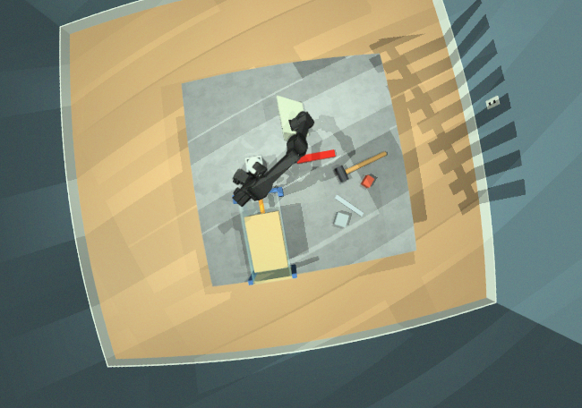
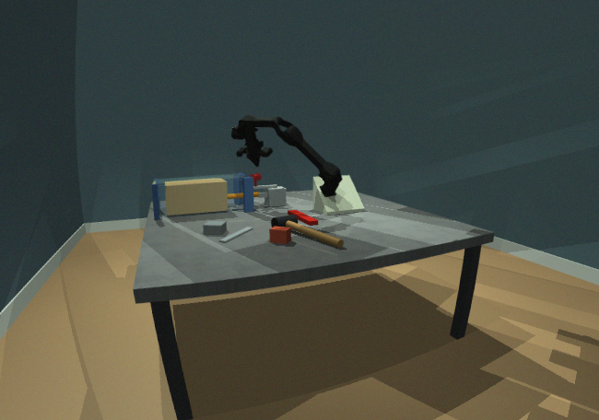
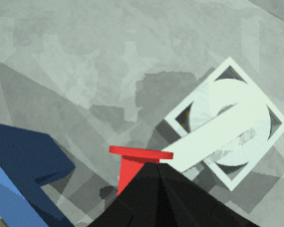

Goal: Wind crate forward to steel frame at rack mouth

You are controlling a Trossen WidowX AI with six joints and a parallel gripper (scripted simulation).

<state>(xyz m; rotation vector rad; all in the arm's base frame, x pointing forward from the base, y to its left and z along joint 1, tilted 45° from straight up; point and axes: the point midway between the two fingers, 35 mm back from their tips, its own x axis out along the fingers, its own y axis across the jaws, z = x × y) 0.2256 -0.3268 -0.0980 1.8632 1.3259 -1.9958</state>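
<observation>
The red spool-shaped handle grip is 20 mm ahead of my gripper tip, 10 mm to the left of it and 70 mm below it. The rest, counted from my gripper tip: clear-panelled cubby (320 mm ahead, 10 mm to the right, 90 mm below); winch handle (20 mm behind, 20 mm to the left, 100 mm below); grey winch (100 mm behind, 30 mm to the left, 170 mm below).
</observation>
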